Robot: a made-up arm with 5 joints.
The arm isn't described. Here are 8 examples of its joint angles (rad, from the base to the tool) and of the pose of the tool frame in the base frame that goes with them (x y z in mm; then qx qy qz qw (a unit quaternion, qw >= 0)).
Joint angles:
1: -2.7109 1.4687 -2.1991 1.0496 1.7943
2: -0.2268 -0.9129 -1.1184 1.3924 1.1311
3: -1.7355 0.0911 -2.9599 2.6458 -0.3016
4: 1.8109 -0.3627 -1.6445 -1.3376 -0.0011
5: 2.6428 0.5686 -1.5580 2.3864 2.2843
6: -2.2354 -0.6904 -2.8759 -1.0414 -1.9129
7: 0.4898 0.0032 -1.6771 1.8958 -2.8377
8: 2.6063 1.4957 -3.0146 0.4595 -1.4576
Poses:
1: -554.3 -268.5 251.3 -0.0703 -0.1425 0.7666 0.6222
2: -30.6 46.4 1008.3 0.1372 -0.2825 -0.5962 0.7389
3: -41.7 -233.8 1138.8 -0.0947 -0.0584 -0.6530 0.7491
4: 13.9 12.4 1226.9 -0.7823 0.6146 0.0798 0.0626
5: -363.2 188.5 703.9 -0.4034 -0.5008 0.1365 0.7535
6: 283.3 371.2 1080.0 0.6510 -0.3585 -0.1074 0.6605
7: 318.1 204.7 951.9 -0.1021 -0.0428 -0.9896 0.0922
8: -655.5 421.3 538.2 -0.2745 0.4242 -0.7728 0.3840
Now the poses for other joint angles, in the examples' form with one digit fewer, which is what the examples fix.
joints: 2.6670 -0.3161 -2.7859 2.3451 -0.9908
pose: -38 55 1236 -0.275 0.247 -0.898 0.237
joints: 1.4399 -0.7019 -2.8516 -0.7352 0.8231
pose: -63 -433 1152 -0.760 0.357 0.165 0.517
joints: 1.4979 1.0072 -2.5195 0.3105 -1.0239
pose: 73 764 779 0.133 -0.550 0.786 0.252
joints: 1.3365 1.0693 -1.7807 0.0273 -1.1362
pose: 182 707 538 0.034 -0.334 0.890 0.309
